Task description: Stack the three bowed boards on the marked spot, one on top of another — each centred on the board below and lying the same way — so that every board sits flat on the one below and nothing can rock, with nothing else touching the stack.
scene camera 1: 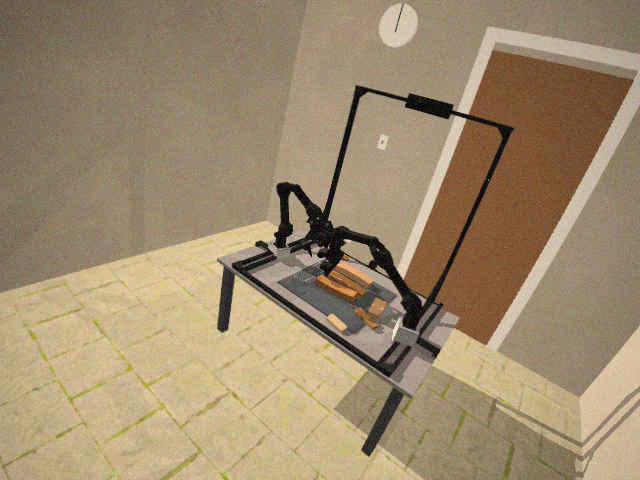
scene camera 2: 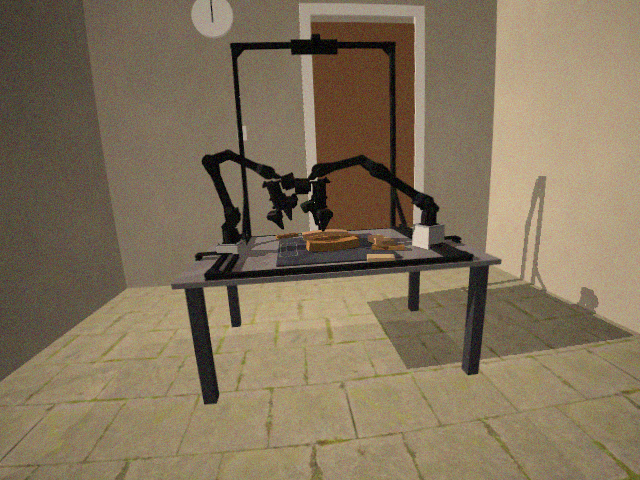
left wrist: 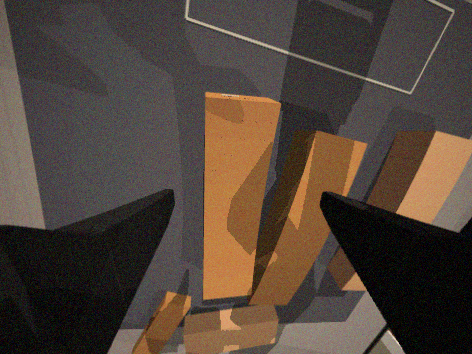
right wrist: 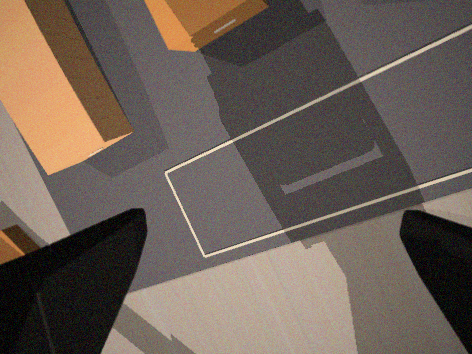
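Pixels of known places: left gripper, fingertip midpoint: (scene camera 1: 329, 272) (scene camera 2: 319, 228) (left wrist: 248, 197); right gripper, fingertip midpoint: (scene camera 2: 287, 224) (right wrist: 272, 221); left arm's base, origin of the base link: (scene camera 1: 409, 324) (scene camera 2: 428, 224); right arm's base, origin of the base link: (scene camera 1: 279, 245) (scene camera 2: 231, 242).
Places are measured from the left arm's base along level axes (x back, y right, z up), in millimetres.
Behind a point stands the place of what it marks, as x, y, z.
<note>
Three bowed orange boards lie side by side on the dark mat (scene camera 1: 305, 294) @(-530, 70, -94): a near board (scene camera 1: 336, 289) @(-390, 159, -57) (scene camera 2: 332, 243) @(-413, 161, -61) (left wrist: 230, 175) @(-445, 191, -55), a middle one (left wrist: 292, 260) @(-328, 248, -46) and a far one (scene camera 1: 355, 273) @(-327, 374, -47) (left wrist: 432, 175) @(-403, 415, -52) (right wrist: 40, 85) @(-395, 412, -51). In the left wrist view the near and middle boards angle towards each other at their lower ends. The marked spot, a thin pale outline (left wrist: 300, 56) @(-539, 279, -94) (right wrist: 185, 215) @(-525, 425, -94), holds no board in the part that shows. My left gripper (left wrist: 248, 197) @(-455, 196, 7) (scene camera 2: 318, 221) @(-455, 196, 7) is open above the boards. My right gripper (right wrist: 272, 221) @(-560, 326, 19) (scene camera 2: 285, 222) @(-560, 326, 19) is open and empty above the marked spot's end.
A pale block (scene camera 1: 337, 322) @(-321, -73, -80) (scene camera 2: 381, 257) @(-331, -84, -82), a narrow orange block (scene camera 1: 366, 317) @(-196, 44, -78) (left wrist: 162, 322) @(-221, 60, -79) and a wider block (scene camera 1: 377, 308) @(-154, 137, -67) (left wrist: 230, 330) @(-180, 155, -67) lie beside the boards. Another small block (scene camera 2: 287, 235) @(-471, 583, -86) lies at the back. The two grippers hang close together.
</note>
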